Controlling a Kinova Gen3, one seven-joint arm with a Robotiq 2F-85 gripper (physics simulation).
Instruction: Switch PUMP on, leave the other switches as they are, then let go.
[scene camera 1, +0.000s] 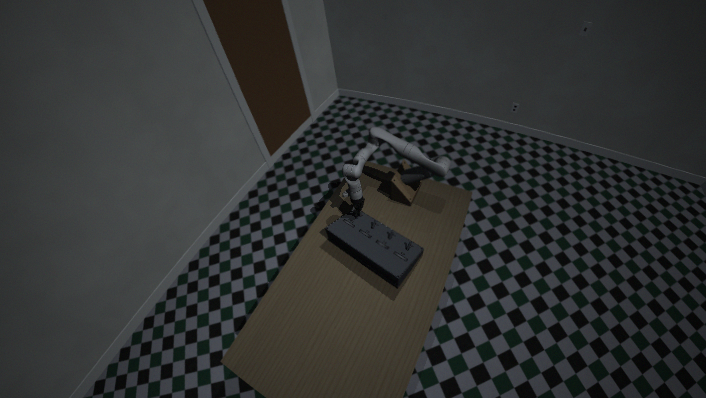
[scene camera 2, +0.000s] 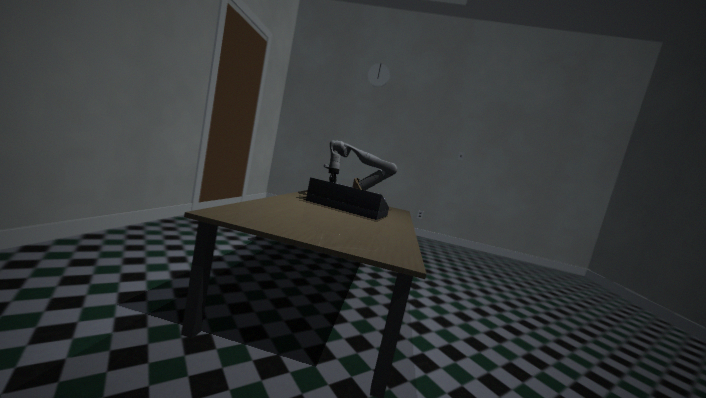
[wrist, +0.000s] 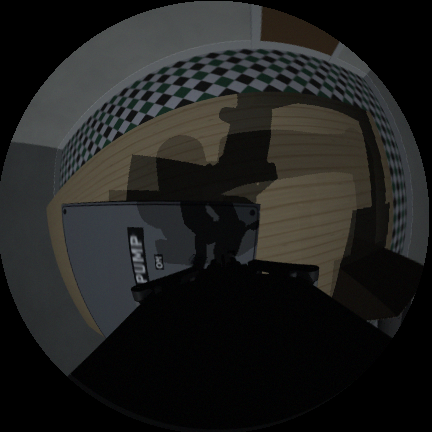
Note:
In view: my gripper (wrist: 222, 261) and a dark grey switch box (scene camera 2: 372, 205).

